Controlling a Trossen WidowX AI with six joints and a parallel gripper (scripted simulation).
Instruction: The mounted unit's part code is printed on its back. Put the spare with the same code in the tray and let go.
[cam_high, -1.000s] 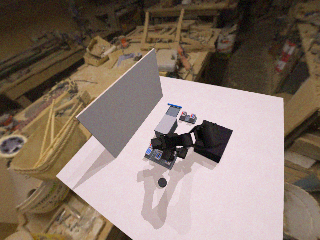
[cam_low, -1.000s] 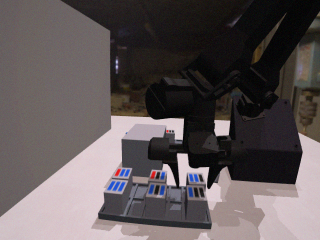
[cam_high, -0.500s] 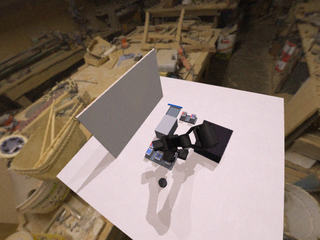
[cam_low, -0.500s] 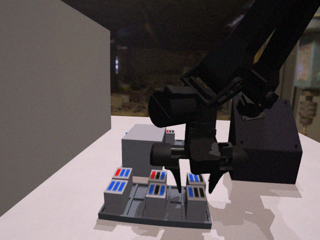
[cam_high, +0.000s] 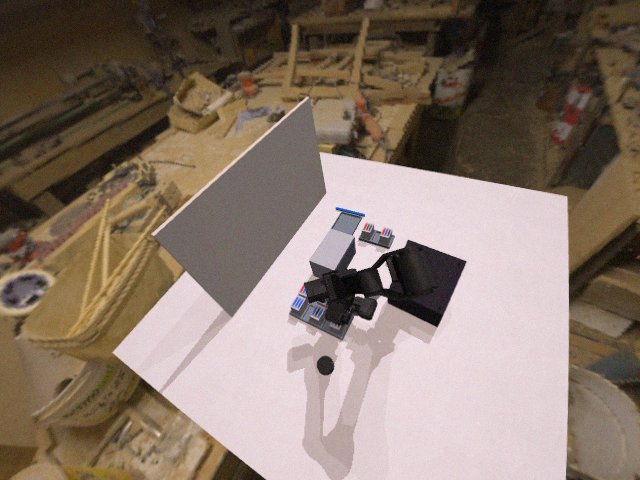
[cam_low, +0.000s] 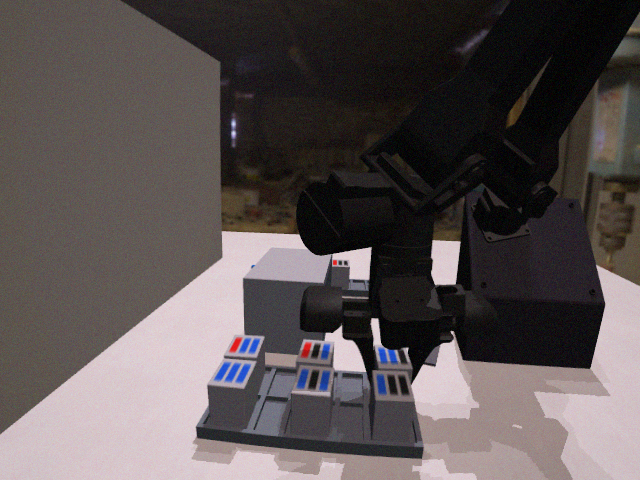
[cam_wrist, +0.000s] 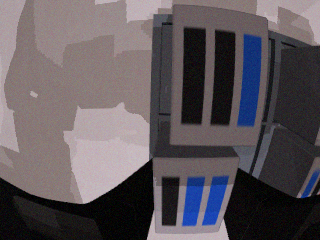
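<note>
My gripper tip is 340 mm to the left of the small holder, 10 mm past it and 10 mm above it. Also, from my gripper tip: grey mounted unit 170 mm to the right, 110 mm ahead, 30 mm above; grey wall panel 340 mm ahead, 210 mm to the right, 210 mm above; black disc 180 mm to the left, 10 mm below, 10 mm ahead.
</note>
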